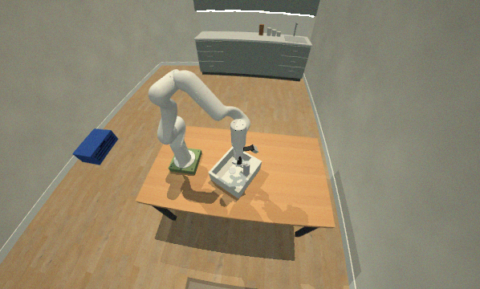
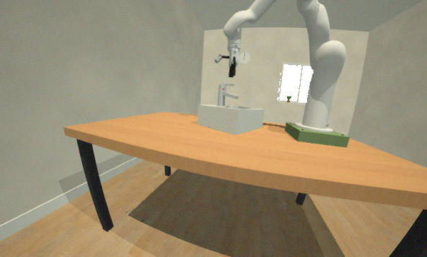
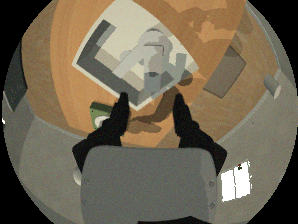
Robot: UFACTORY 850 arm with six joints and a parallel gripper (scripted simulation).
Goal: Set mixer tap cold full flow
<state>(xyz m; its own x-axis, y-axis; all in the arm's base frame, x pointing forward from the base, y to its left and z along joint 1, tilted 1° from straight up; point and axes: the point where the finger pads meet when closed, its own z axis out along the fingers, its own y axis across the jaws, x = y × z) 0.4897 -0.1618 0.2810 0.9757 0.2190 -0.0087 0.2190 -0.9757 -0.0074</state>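
The grey lever lies 7 cm below my hand and 2 cm ahead of it. The rest, counted from my hand: white basin 30 cm below, 8 cm to the left, 4 cm behind.
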